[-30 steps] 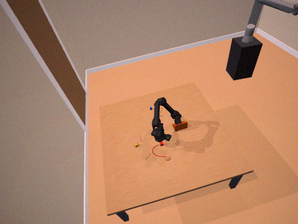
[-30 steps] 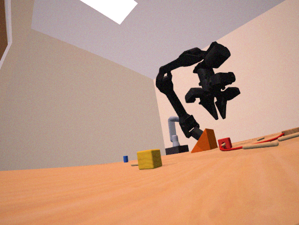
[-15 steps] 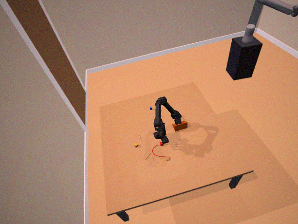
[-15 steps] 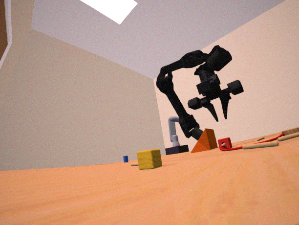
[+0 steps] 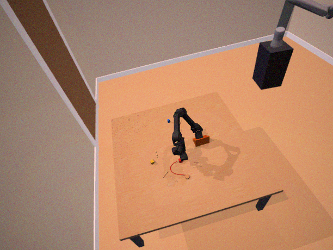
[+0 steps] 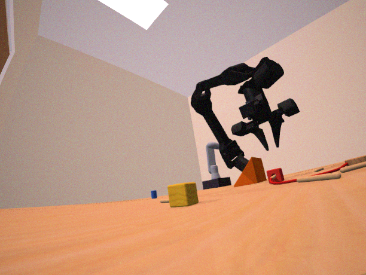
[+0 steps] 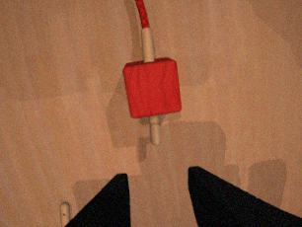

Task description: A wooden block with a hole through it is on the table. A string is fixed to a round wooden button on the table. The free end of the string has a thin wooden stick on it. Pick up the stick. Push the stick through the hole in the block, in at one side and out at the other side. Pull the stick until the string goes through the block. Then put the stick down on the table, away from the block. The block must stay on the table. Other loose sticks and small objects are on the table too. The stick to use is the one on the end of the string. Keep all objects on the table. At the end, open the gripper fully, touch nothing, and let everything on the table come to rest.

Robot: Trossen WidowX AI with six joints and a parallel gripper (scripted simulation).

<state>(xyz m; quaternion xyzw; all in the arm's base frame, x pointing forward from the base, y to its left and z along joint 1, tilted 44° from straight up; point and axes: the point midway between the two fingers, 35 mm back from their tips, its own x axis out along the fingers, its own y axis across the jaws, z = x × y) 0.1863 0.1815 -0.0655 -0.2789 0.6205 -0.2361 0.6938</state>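
Now: the red block 3 cm ahead of my gripper tip and 7 cm below it. Round my gripper tip: round wooden button 16 cm to the left, 8 cm below; yellow cube 28 cm ahead, 4 cm to the right, 7 cm below; thin wooden stick 4 cm ahead, 7 cm below.
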